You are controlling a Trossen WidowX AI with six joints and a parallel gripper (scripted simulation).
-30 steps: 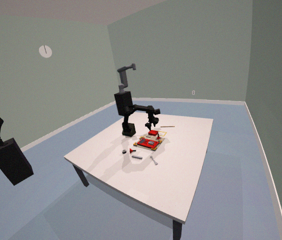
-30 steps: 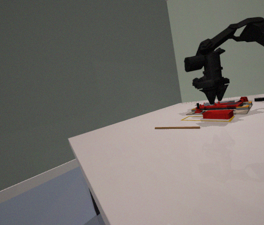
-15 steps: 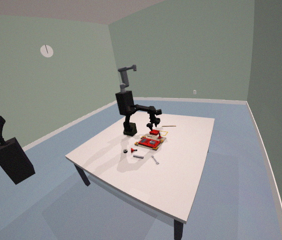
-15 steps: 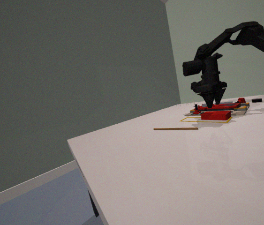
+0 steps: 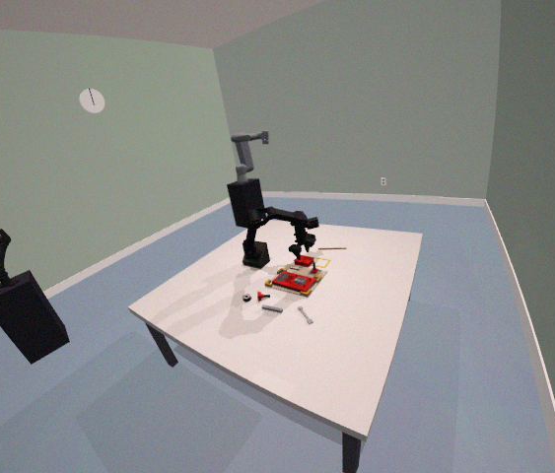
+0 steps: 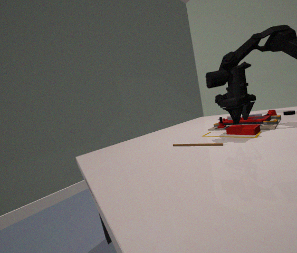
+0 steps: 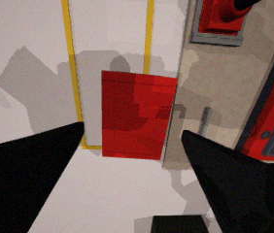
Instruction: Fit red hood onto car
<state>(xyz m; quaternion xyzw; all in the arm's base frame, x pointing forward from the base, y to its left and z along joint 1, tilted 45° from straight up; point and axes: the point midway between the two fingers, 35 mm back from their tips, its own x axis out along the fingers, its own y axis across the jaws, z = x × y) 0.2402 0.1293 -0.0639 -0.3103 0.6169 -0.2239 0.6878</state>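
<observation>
Right now my gripper tip is 30 mm above the red hood. The rest, counted from my gripper tip: grey engine block: 190 mm to the right, 110 mm ahead, 20 mm below; then thin wooden stick: 210 mm to the left, 70 mm ahead, 40 mm below; then black wheel: 410 mm to the right, 50 mm behind, 40 mm below.
</observation>
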